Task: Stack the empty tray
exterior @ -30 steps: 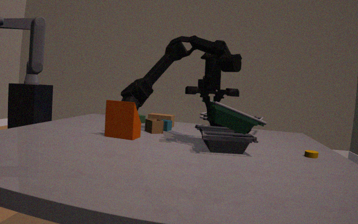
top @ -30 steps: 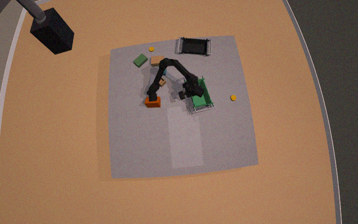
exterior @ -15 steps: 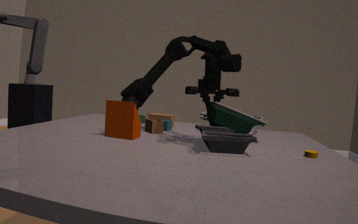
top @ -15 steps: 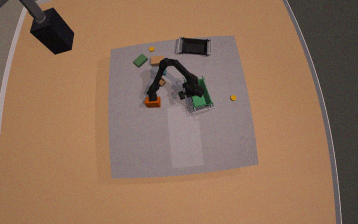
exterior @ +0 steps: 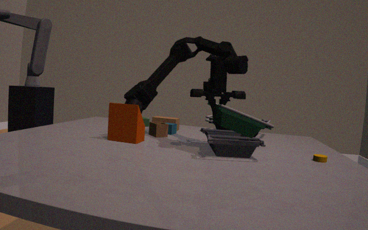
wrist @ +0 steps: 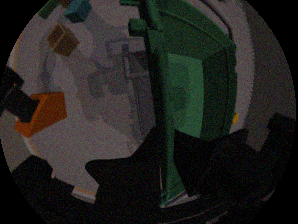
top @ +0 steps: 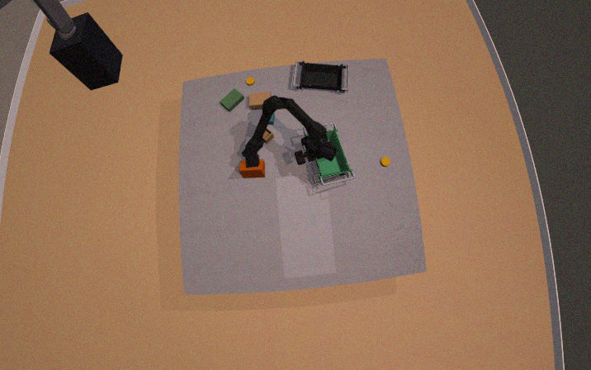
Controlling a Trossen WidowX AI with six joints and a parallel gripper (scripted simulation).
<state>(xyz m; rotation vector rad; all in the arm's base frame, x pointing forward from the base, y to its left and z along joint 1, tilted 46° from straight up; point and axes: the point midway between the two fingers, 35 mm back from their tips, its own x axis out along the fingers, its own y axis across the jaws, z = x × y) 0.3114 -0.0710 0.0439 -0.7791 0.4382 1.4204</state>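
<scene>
The green tray lies 7 cm ahead of my gripper tip, 1 cm to the left of it and 1 cm above it. The rest, counted from my gripper tip: small box (24 cm behind, 20 cm to the left, 10 cm below); cyan block (30 cm to the left, 22 cm behind, 9 cm below); tan block (42 cm to the left, 26 cm behind, 8 cm below).
</scene>
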